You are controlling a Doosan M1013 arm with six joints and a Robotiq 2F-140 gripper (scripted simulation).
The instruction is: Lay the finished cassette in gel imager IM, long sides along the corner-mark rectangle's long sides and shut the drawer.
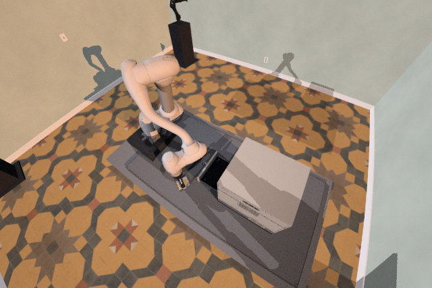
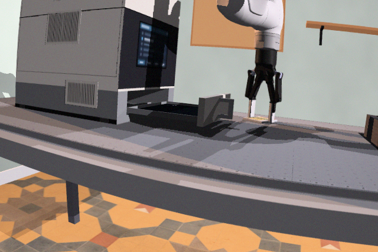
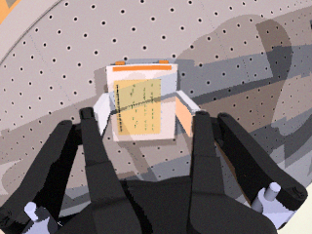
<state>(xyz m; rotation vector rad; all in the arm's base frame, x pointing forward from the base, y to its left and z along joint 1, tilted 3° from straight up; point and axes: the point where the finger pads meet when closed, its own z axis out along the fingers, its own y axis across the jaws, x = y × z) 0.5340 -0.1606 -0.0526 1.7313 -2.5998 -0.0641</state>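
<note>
My hand is 2 cm above the cassette and 1 cm to the left of it.
</note>
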